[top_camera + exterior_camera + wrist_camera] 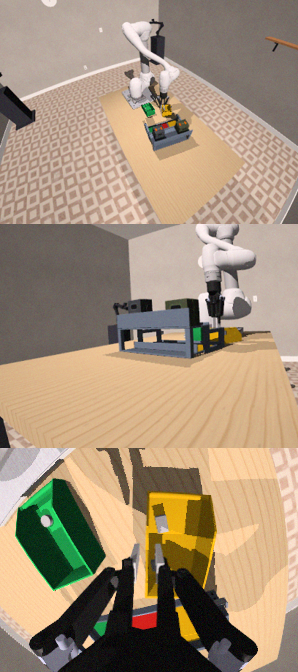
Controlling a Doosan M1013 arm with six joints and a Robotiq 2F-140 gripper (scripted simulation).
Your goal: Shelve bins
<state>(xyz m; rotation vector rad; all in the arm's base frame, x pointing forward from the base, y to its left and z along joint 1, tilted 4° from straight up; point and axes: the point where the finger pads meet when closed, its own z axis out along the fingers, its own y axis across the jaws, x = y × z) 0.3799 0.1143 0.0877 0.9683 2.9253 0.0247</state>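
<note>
My hand is 3 cm short of the yellow bin, 4 cm to the right of it and 6 cm above it. Also, from my hand: dark box (28 cm ahead, 29 cm to the right, 7 cm above); then green bin (11 cm behind, 12 cm to the right, 6 cm below).
</note>
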